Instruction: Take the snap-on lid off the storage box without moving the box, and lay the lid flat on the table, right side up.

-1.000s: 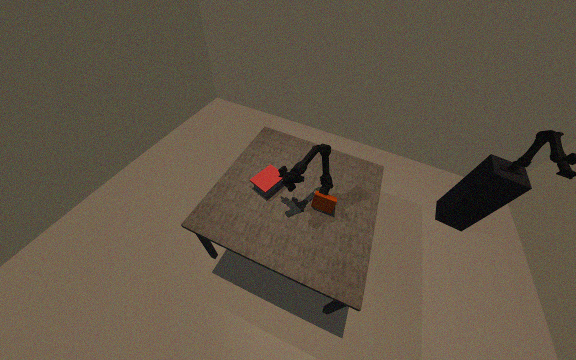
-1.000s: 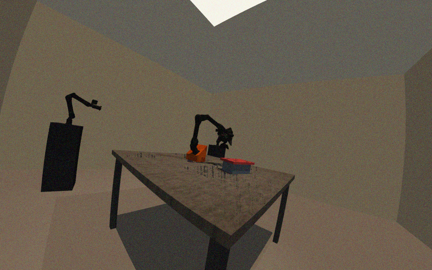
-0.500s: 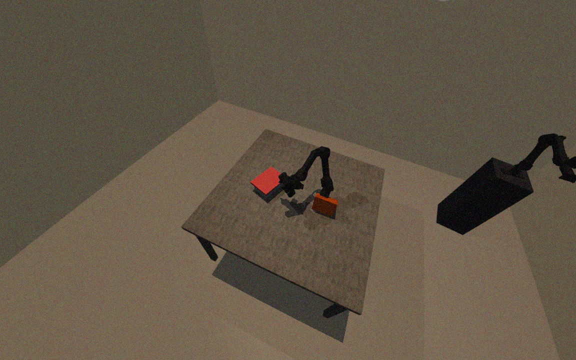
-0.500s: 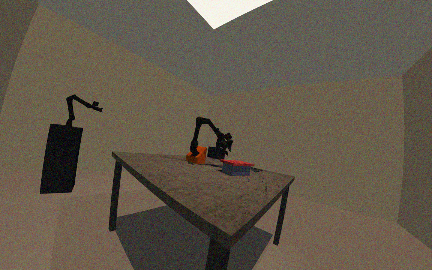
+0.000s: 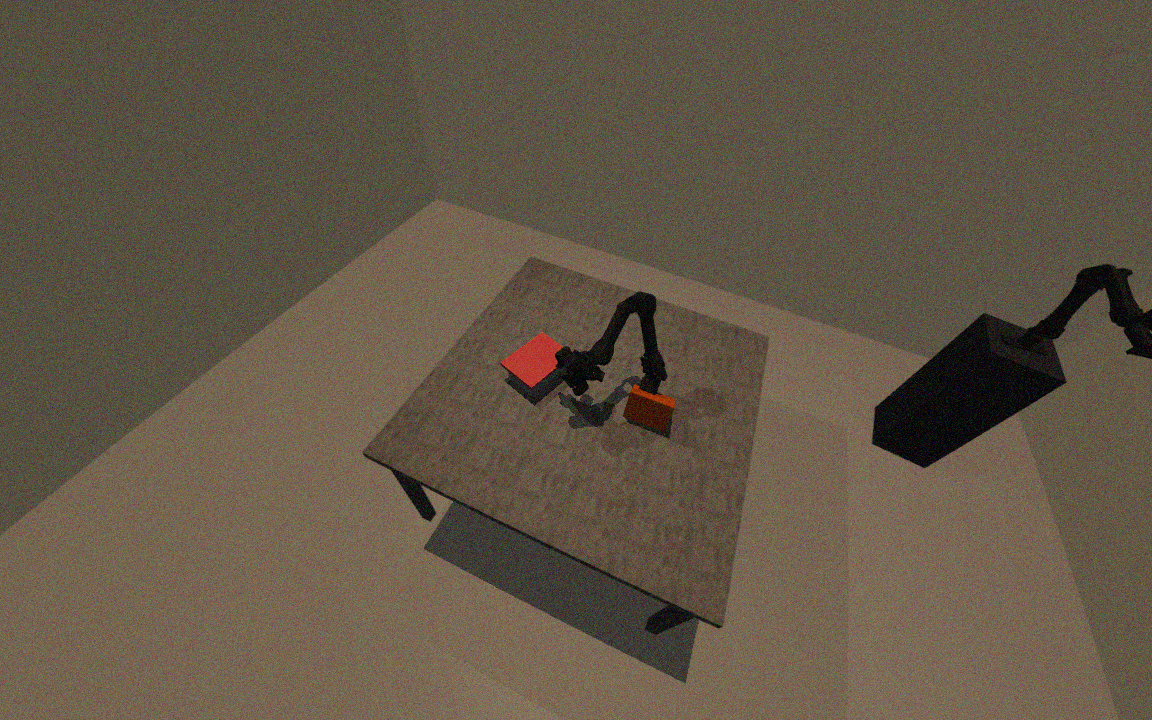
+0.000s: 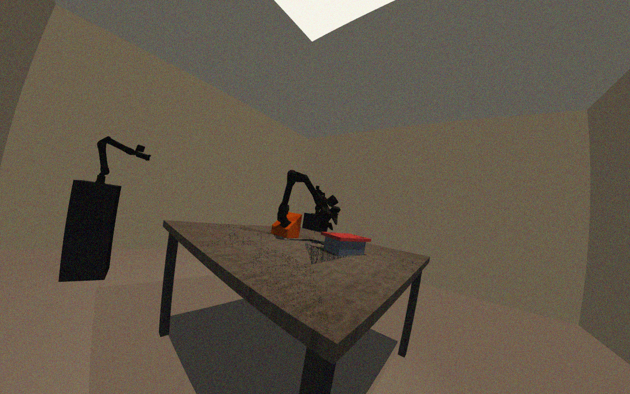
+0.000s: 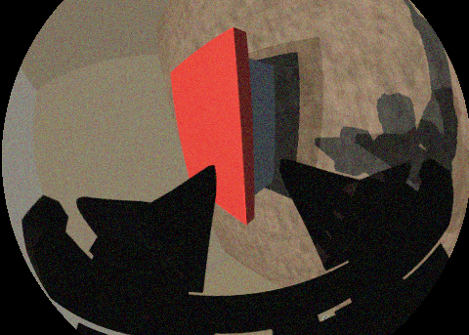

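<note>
The lid lies 120 mm ahead of my gripper tip, 30 mm to the right of it and 30 mm below it. Also, from my gripper tip: blue-grey storage box 120 mm ahead, 30 mm to the right, 80 mm below.
</note>
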